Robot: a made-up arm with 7 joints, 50 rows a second.
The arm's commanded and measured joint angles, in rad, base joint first. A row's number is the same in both.
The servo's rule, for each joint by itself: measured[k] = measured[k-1] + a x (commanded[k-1-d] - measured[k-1]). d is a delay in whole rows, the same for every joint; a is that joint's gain. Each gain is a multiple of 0.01, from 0.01 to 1. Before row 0 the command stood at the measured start. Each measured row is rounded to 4 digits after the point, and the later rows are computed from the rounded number. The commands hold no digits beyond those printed.
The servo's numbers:
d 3
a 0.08 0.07 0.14 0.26 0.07 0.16 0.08
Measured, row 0: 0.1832 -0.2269 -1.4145 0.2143 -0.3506 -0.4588 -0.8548
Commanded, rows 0 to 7: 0.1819 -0.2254 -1.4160 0.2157 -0.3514 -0.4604 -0.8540; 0.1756 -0.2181 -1.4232 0.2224 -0.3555 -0.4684 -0.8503; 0.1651 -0.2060 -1.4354 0.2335 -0.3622 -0.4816 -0.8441; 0.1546 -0.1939 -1.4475 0.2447 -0.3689 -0.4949 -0.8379; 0.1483 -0.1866 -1.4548 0.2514 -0.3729 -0.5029 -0.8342; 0.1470 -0.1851 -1.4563 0.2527 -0.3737 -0.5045 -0.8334; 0.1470 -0.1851 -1.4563 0.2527 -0.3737 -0.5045 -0.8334; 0.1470 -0.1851 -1.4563 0.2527 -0.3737 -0.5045 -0.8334
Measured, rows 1 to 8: 0.1832 -0.2269 -1.4145 0.2143 -0.3506 -0.4588 -0.8548; 0.1832 -0.2269 -1.4145 0.2143 -0.3506 -0.4588 -0.8548; 0.1832 -0.2269 -1.4145 0.2143 -0.3506 -0.4588 -0.8548; 0.1831 -0.2268 -1.4147 0.2147 -0.3507 -0.4591 -0.8547; 0.1825 -0.2262 -1.4159 0.2167 -0.3510 -0.4606 -0.8543; 0.1811 -0.2248 -1.4186 0.2211 -0.3518 -0.4640 -0.8535; 0.1790 -0.2226 -1.4226 0.2272 -0.3530 -0.4689 -0.8523; 0.1765 -0.2201 -1.4271 0.2335 -0.3544 -0.4743 -0.8509
